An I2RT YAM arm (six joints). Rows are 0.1 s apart.
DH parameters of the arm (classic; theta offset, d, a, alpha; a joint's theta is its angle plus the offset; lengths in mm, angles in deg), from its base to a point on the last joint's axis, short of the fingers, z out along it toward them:
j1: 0 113.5 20 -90
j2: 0 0 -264 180
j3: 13.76 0 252.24 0
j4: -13.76 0 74 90
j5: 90 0 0 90
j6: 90 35.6 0 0
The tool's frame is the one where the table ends.
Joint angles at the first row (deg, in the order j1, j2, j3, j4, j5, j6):
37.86, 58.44, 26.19, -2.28, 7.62, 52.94
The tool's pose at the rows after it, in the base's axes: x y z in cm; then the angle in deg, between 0 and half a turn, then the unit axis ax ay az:
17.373 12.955 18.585 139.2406 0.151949 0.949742 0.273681
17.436 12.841 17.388 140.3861 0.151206 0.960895 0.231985
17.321 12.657 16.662 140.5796 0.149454 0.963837 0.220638
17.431 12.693 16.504 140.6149 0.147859 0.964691 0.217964
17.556 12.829 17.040 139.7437 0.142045 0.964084 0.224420
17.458 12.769 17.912 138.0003 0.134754 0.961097 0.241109
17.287 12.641 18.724 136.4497 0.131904 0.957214 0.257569
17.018 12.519 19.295 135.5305 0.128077 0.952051 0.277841
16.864 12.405 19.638 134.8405 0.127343 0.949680 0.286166
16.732 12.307 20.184 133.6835 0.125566 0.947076 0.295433
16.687 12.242 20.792 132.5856 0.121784 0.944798 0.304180
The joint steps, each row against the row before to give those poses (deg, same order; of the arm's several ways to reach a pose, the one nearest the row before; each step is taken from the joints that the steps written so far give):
0.23, 3.87, 0.89, -1.73, 0.78, -0.66
-0.01, 2.38, -0.36, -1.37, 2.05, -0.83
-0.12, 0.64, -1.16, 0.81, 0.51, -0.48
-0.10, 0.62, -0.01, 0.43, 0.03, -0.29
0.07, -0.48, 0.70, -0.01, -0.09, -0.69
-0.03, -2.09, 0.20, 0.33, -0.40, -0.95
-0.04, -2.16, 0.10, 0.17, -0.32, -0.43
0.02, -2.03, -0.33, 0.55, -0.97, -0.09
-0.01, -1.20, -0.12, 0.06, -0.18, -0.09
0.01, -1.37, 0.16, 0.04, 0.02, -0.33
-0.09, -1.08, 0.44, -0.02, -0.17, -0.57

